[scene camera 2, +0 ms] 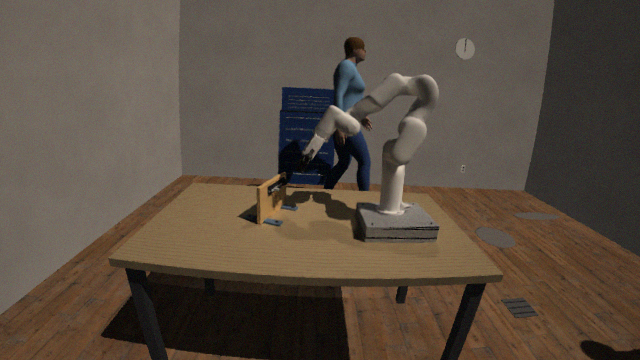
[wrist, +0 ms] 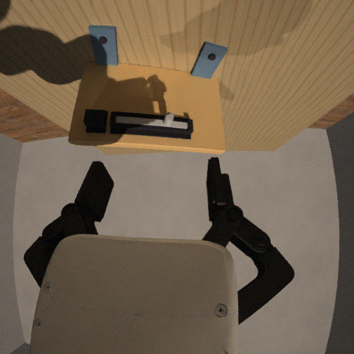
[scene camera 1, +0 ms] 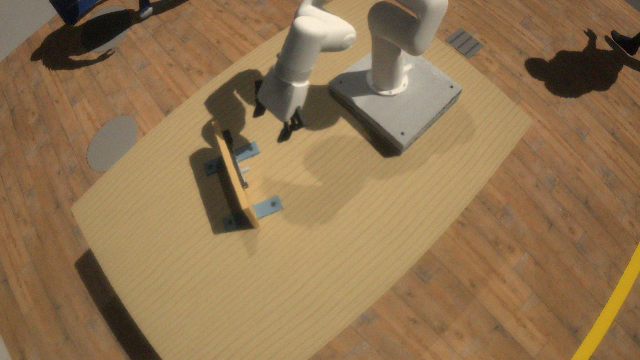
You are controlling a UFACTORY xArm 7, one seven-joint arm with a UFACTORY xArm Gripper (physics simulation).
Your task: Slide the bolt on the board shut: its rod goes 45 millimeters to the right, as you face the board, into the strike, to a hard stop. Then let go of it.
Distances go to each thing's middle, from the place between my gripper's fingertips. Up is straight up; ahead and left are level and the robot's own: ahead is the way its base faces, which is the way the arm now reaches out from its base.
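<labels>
Orange board (scene camera 2: pixel 267 205): my hand is 140 mm above it, 20 mm to the left of it and 120 mm short of it.
</labels>
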